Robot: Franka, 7 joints.
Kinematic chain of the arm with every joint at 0, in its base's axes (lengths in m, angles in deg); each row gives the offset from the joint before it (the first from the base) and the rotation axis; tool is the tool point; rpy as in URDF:
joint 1: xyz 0 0 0.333 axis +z
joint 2: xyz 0 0 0 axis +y
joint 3: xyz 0 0 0.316 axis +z
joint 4: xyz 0.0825 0 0 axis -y
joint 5: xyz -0.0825 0 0.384 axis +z
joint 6: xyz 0 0 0 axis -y
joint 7: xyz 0.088 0 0 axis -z
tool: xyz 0 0 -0.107 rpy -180 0 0
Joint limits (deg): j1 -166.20..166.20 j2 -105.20..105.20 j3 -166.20..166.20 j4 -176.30..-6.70 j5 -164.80..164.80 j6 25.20..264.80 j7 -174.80..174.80
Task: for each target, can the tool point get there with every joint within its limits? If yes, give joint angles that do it. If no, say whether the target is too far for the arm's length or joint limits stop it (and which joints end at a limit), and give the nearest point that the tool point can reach.
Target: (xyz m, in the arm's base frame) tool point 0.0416 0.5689 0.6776
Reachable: yes | joints -136.84 -44.93 -78.99 -56.69 112.56 239.40 -0.54
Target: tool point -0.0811 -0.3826 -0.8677
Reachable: no: too far | nearest point -0.0701 -0.3308 -0.3579 | short by 0.513 m
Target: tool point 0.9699 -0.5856 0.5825
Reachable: no: too far | nearest point 0.7172 -0.4330 0.5175 | short by 0.302 m
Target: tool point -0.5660 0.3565 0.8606
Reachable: yes | joints -48.26 -37.08 -135.41 -28.28 -20.75 134.82 -20.53
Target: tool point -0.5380 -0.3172 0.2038
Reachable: yes | joints -22.70 -84.63 -122.77 -97.90 -81.50 216.98 75.39
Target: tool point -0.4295 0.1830 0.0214
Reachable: yes | joints -79.58 -61.90 -138.57 -127.28 118.43 126.42 -7.83
